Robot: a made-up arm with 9 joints. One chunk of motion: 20 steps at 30 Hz.
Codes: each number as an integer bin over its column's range. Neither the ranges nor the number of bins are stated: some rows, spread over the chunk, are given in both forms.
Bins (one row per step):
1: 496 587 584 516 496 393 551 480 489
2: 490 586 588 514 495 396 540 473 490
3: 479 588 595 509 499 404 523 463 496
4: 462 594 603 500 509 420 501 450 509
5: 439 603 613 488 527 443 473 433 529
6: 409 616 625 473 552 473 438 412 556
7: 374 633 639 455 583 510 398 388 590
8: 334 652 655 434 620 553 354 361 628
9: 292 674 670 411 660 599 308 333 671
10: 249 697 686 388 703 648 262 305 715
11: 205 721 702 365 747 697 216 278 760
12: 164 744 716 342 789 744 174 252 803
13: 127 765 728 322 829 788 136 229 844
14: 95 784 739 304 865 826 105 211 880
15: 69 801 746 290 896 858 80 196 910
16: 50 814 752 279 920 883 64 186 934
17: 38 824 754 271 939 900 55 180 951
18: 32 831 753 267 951 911 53 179 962
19: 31 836 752 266 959 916 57 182 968
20: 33 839 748 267 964 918 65 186 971
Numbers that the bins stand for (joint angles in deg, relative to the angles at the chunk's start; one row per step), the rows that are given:
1: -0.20 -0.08 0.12 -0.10 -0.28 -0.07 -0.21 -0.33 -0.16
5: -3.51 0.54 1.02 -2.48 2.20 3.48 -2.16 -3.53 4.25
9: -12.05 3.31 2.79 -9.03 12.85 14.57 -6.29 -10.33 19.88
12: -19.48 6.05 4.22 -14.90 23.18 24.88 -9.65 -15.85 34.42
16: -26.10 8.78 5.34 -20.26 33.67 34.76 -12.40 -20.34 48.84
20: -27.08 9.75 5.21 -21.28 37.20 37.24 -12.37 -20.34 52.92
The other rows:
2: -0.55 -0.12 0.25 -0.27 -0.36 0.14 -0.49 -0.80 -0.05
3: -1.19 -0.05 0.46 -0.69 -0.04 0.71 -0.91 -1.48 0.61
4: -2.18 0.19 0.71 -1.46 0.76 1.85 -1.46 -2.37 2.05
6: -5.25 1.05 1.39 -3.75 4.20 5.62 -3.04 -4.96 7.22
7: -7.29 1.71 1.83 -5.29 6.69 8.25 -4.04 -6.59 10.96
8: -9.61 2.45 2.33 -7.07 9.65 11.30 -5.14 -8.43 15.15
10: -14.54 4.21 3.29 -10.99 16.30 18.05 -7.44 -12.24 24.73
11: -17.10 5.15 3.78 -12.94 19.82 21.54 -8.59 -14.08 29.68
13: -21.63 6.86 4.59 -16.60 26.39 28.00 -10.60 -17.41 38.93
14: -23.48 7.61 4.93 -18.13 29.27 30.70 -11.37 -18.64 42.90
15: -24.99 8.27 5.15 -19.33 31.75 32.98 -12.00 -19.66 46.20
17: -26.79 9.17 5.40 -20.94 35.20 35.96 -12.62 -20.75 50.71
18: -27.14 9.44 5.37 -21.28 36.16 36.75 -12.67 -20.82 51.93
19: -27.20 9.64 5.34 -21.37 36.80 37.10 -12.57 -20.61 52.59

